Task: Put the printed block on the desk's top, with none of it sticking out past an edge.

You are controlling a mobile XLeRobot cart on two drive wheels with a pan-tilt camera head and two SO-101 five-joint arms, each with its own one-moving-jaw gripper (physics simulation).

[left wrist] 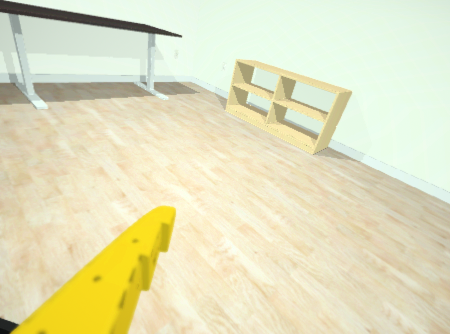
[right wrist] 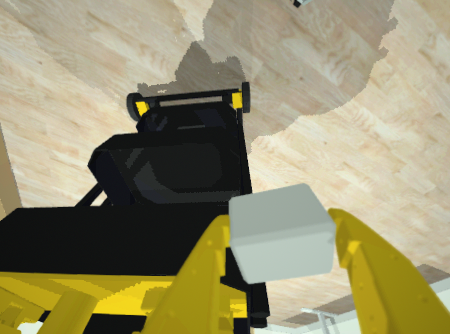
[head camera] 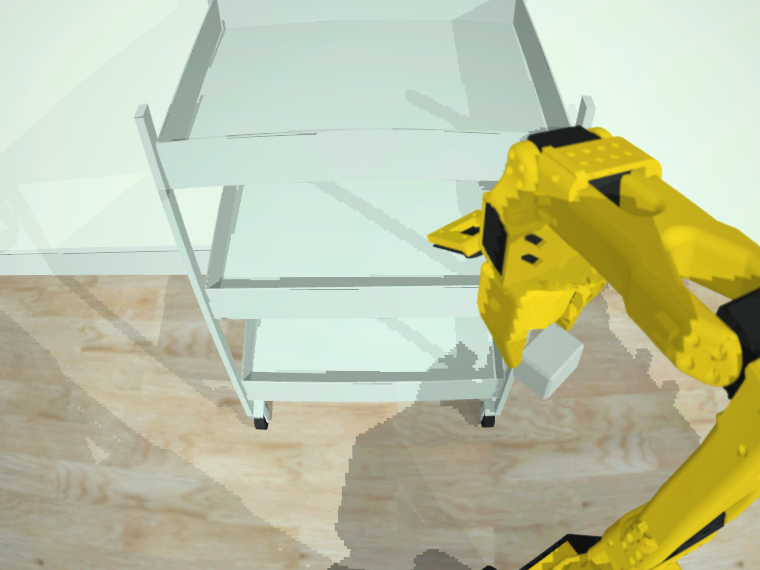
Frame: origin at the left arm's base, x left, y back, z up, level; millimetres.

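Where they show: left end effector, tool point: (left wrist: 172,223); right end effector, tool point: (right wrist: 229,226) (head camera: 515,359).
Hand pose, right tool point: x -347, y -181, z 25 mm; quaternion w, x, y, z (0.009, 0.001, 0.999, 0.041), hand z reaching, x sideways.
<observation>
After its pixels a point has its place.
The printed block (head camera: 550,362) @[x -359, y -163, z 34 mm] (right wrist: 282,250) @[x -366, y -177, z 33 mm] is a light grey, round-edged block. My right gripper (head camera: 542,344) @[x -347, y -181, z 25 mm] (right wrist: 280,216) is shut on it, with the two jaws against its opposite sides. It is held in the air in front of the trolley's lower right part in the head camera picture. The desk (left wrist: 75,18) @[x -1706, y 2229, z -55 mm], with a dark top and light metal legs, stands far off at the upper left of the left wrist view. My left gripper (left wrist: 167,217) shows one notched jaw, so it is fully open; it is well away from the desk.
A pale three-tier trolley (head camera: 337,156) @[x -394, y -490, z -79 mm] stands ahead in the head camera view, close to the right arm. A light wooden bookshelf (left wrist: 336,120) @[x 700, y 2688, z -452 mm] stands by the wall, to the right of the desk. The robot's own black base (right wrist: 100,240) @[x -184, y -68, z -41 mm] shows beside the block in the right wrist view.
</observation>
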